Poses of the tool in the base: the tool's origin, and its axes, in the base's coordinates. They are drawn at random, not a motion.
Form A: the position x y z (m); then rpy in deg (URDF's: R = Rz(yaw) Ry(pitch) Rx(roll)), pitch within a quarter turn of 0, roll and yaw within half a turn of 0.
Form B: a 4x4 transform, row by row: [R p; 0 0 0 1], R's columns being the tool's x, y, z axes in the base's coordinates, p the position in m. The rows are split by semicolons. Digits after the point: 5 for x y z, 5 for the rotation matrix.
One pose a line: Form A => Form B
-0.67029 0.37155 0.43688 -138.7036 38.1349 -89.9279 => 0.00099 -0.75182 0.65937 -0.67029; -0.78656 0.40659 0.46477 0.37155; -0.61752 -0.51909 -0.59095 0.43688; 0 0 0 1
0.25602 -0.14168 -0.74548 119.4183 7.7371 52.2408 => 0.60677 0.46013 0.64816 0.25602; 0.78339 -0.20806 -0.58567 -0.14168; -0.13463 0.86313 -0.48671 -0.74548; 0 0 0 1
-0.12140 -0.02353 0.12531 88.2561 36.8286 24.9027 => 0.72601 0.53063 0.43743 -0.12140; 0.33704 0.27989 -0.89892 -0.02353; -0.59942 0.80006 0.02436 0.12531; 0 0 0 1
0.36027 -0.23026 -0.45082 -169.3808 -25.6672 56.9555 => 0.49148 0.86742 0.07767 0.36027; 0.75553 -0.46904 0.45735 -0.23026; 0.43314 -0.16610 -0.88589 -0.45082; 0 0 0 1
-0.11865 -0.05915 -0.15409 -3.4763 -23.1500 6.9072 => 0.91281 -0.09638 -0.39686 -0.11865; 0.11058 0.99378 0.01300 -0.05915; 0.39314 -0.05575 0.91779 -0.15409; 0 0 0 1
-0.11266 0.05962 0.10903 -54.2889 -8.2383 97.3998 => -0.12746 -0.59382 -0.79444 -0.11266; 0.98144 0.04020 -0.18752 0.05962; 0.14329 -0.80359 0.57768 0.10903; 0 0 0 1
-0.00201 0.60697 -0.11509 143.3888 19.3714 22.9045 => 0.86901 0.49463 -0.01315 -0.00201; 0.36716 -0.66242 -0.65298 0.60697; -0.33169 0.56262 -0.75726 -0.11509; 0 0 0 1
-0.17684 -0.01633 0.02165 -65.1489 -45.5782 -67.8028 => 0.26443 0.63395 0.72676 -0.17684; -0.64806 -0.44127 0.62072 -0.01633; 0.71421 -0.63512 0.29416 0.02165; 0 0 0 1
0.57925 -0.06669 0.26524 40.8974 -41.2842 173.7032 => -0.74691 0.34646 0.56753 0.57925; 0.08242 -0.79870 0.59606 -0.06669; 0.65979 0.49198 0.56801 0.26524; 0 0 0 1
